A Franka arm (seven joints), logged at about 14 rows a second.
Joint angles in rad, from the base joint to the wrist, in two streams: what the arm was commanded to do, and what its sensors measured. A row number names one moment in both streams.
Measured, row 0:
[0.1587 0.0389 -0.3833 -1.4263 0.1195 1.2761 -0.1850]
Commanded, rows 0 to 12:
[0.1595 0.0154 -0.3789 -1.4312 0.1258 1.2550 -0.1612]
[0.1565 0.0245 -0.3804 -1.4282 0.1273 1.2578 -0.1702]
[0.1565 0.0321 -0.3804 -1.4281 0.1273 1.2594 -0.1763]
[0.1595 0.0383 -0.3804 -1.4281 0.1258 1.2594 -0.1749]
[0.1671 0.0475 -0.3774 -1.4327 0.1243 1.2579 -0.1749]
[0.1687 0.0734 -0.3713 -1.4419 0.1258 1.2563 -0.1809]
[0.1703 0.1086 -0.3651 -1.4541 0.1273 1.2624 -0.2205]
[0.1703 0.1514 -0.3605 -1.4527 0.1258 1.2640 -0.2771]
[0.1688 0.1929 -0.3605 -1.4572 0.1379 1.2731 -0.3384]
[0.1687 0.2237 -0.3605 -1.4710 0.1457 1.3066 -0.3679]
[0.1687 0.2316 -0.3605 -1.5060 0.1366 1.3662 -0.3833]
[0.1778 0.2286 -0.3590 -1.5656 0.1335 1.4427 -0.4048]
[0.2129 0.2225 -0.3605 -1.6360 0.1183 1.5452 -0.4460]
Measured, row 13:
[0.1724 0.2453 -0.3536 -1.5342 0.1261 1.4261 -0.3857]
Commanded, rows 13 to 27:
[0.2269 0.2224 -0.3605 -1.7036 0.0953 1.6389 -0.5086]
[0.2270 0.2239 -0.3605 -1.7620 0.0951 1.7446 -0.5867]
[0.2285 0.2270 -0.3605 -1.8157 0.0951 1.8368 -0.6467]
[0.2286 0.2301 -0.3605 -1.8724 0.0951 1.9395 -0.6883]
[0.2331 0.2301 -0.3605 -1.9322 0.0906 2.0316 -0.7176]
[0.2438 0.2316 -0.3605 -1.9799 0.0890 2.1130 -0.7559]
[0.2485 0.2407 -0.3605 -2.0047 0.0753 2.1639 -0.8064]
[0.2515 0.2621 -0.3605 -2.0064 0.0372 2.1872 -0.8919]
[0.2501 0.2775 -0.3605 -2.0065 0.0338 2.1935 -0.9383]
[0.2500 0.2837 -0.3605 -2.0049 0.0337 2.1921 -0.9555]
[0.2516 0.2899 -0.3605 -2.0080 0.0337 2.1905 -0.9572]
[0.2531 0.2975 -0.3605 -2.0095 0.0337 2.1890 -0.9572]
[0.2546 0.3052 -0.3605 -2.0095 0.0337 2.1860 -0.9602]
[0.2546 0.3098 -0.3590 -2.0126 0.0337 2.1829 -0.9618]
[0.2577 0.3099 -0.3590 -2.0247 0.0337 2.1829 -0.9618]
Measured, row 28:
[0.2441 0.3070 -0.3521 -2.0066 0.0412 2.1768 -0.9446]
